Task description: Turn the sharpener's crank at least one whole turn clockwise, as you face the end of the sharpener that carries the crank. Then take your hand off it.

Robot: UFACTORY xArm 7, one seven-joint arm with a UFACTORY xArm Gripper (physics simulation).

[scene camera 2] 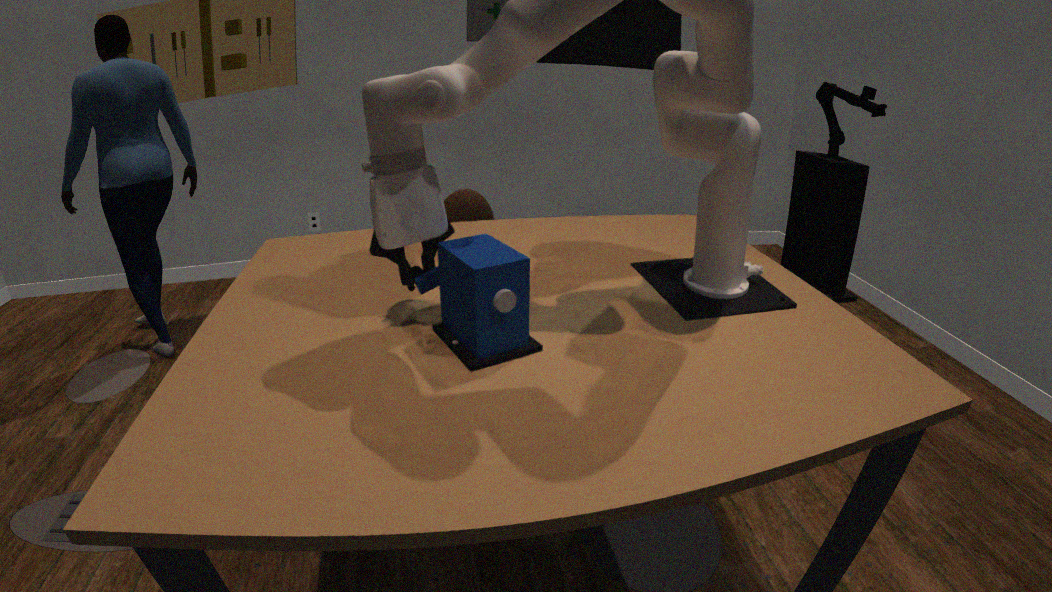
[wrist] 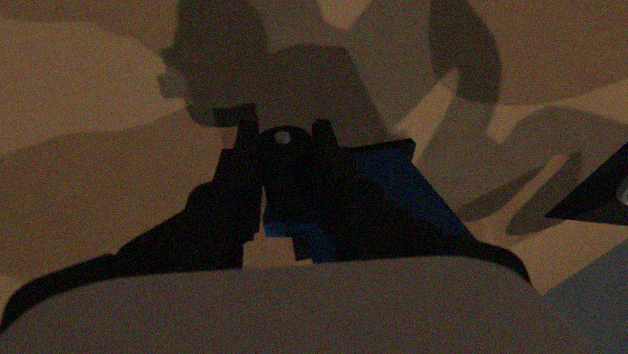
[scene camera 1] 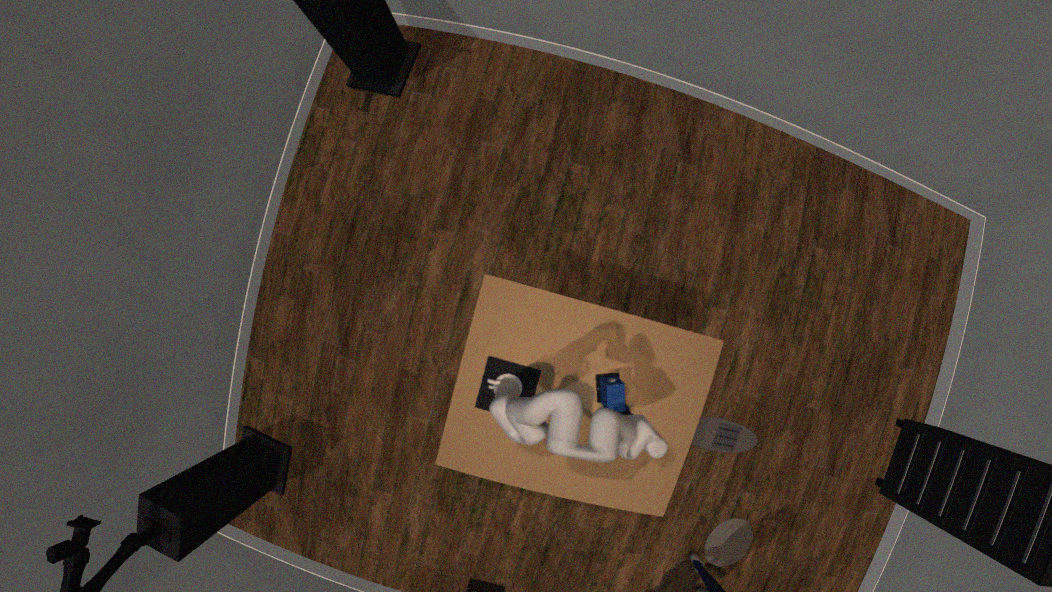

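Seen in the pictures: gripper, between the fingertips: point(scene camera 2: 420, 285) point(wrist: 286, 148) point(scene camera 1: 623, 413); arm's base, origin of its link: point(scene camera 2: 715, 283) point(scene camera 1: 507, 387).
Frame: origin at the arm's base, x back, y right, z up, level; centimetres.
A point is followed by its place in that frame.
Observation:
The blue sharpener point(scene camera 1: 611, 393) @(y -13.7, x -39.7, z 12.1 cm) point(scene camera 2: 481, 301) @(y -18.8, x -42.7, z 8.0 cm) point(wrist: 400, 180) @(y -6.2, x -42.4, z 3.7 cm) stands upright on its black base on the table, with a round grey disc on the side facing scene camera 2. Its blue crank arm point(scene camera 2: 426, 281) @(y -5.2, x -49.6, z 6.9 cm) point(wrist: 287, 228) is at the opposite end and sticks out to the left of the body in the scene camera 2 view. The crank's black handle point(wrist: 290, 150) @(y -3.5, x -51.2, z 6.9 cm), with a small grey dot at its end, lies between the fingertips. My gripper point(scene camera 2: 417, 276) @(y -4.8, x -50.7, z 4.6 cm) point(wrist: 286, 148) @(y -4.8, x -50.7, z 4.6 cm) points down and is shut on this handle. In the scene camera 1 view the arm hides the fingers and crank.
The arm's base stands on a black plate point(scene camera 1: 514, 371) @(y -7.6, x -0.6, z -0.2 cm) point(scene camera 2: 665, 290) @(y -0.7, x -10.6, z -0.4 cm) on the wooden table point(scene camera 1: 514, 301) @(y -36.4, x 8.5, z -0.6 cm) point(scene camera 2: 588, 441) @(y -35.9, x -33.5, z -0.6 cm). A person point(scene camera 2: 136, 117) stands beyond the table. A dark pedestal point(scene camera 1: 213, 500) point(scene camera 2: 823, 220) bears a small black arm. A brown rounded object point(scene camera 2: 469, 205) shows behind the table's far edge.

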